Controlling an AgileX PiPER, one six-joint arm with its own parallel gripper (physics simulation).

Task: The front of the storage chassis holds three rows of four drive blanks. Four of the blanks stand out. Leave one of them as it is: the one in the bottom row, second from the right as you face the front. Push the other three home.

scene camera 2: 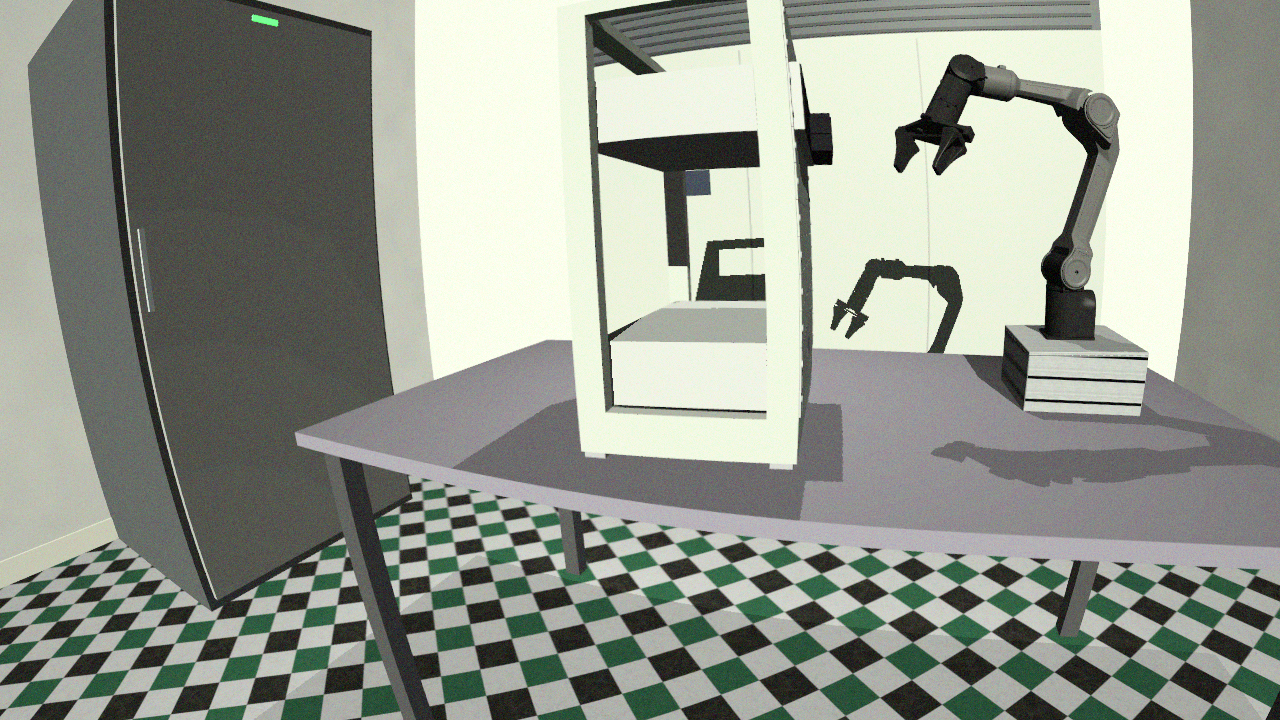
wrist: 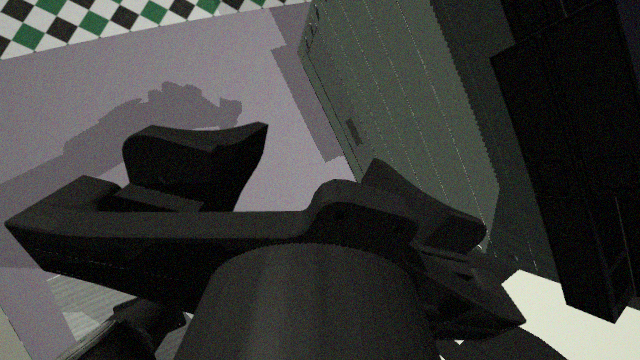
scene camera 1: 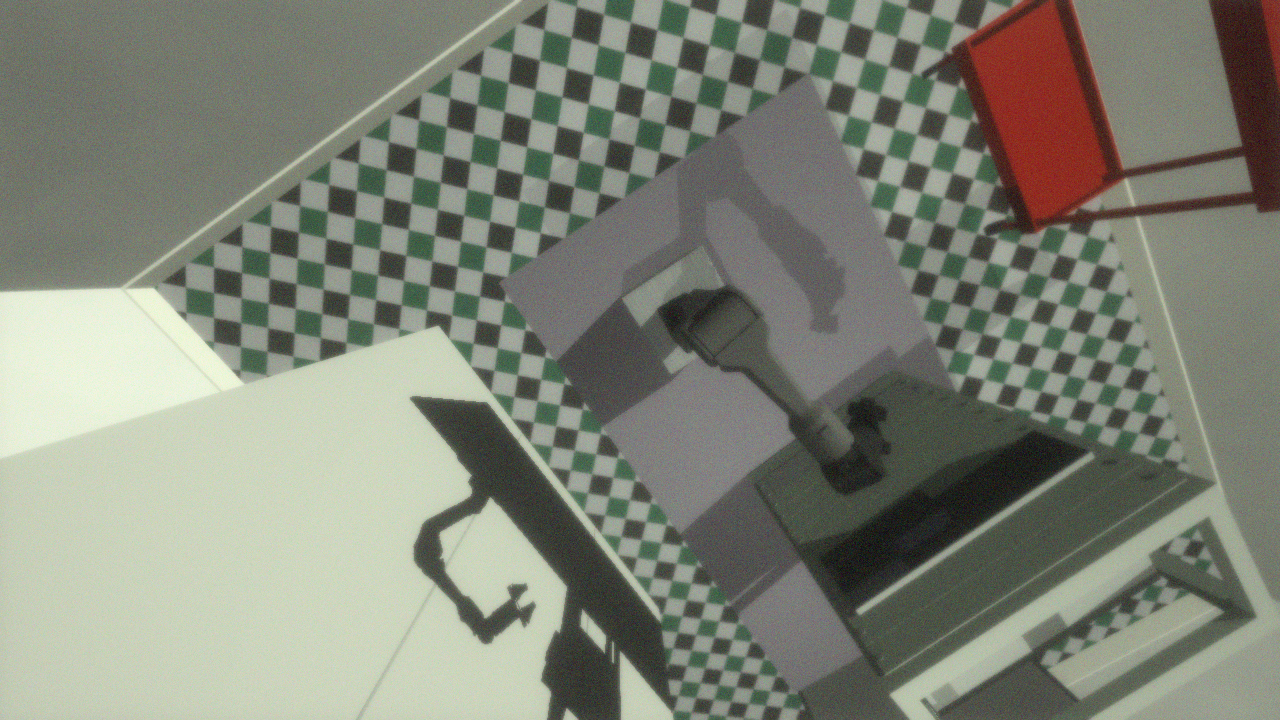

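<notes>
My gripper (scene camera 1: 875, 447) (scene camera 2: 927, 161) (wrist: 318, 155) is open and empty. In scene camera 2 it hangs above the table, to the right of the rack's front and apart from it, with its fingers pointing down. A dark block (scene camera 2: 820, 138) (wrist: 560, 150) sticks out from the upper part of the rack's front, a little to the left of my gripper in scene camera 2. It appears to be the front of the storage chassis. It is very dark in the wrist view, and I cannot tell single drive blanks, their rows or which stand out.
The white rack (scene camera 2: 587, 268) stands on the table (scene camera 1: 662, 447) (scene camera 2: 895, 501) (wrist: 100, 75). A grey-green ribbed panel (wrist: 410, 100) is on its front, beside my right finger. The arm stands on a striped block (scene camera 2: 1083, 385). A dark cabinet (scene camera 2: 250, 268) and a red chair (scene camera 1: 1042, 116) stand off the table.
</notes>
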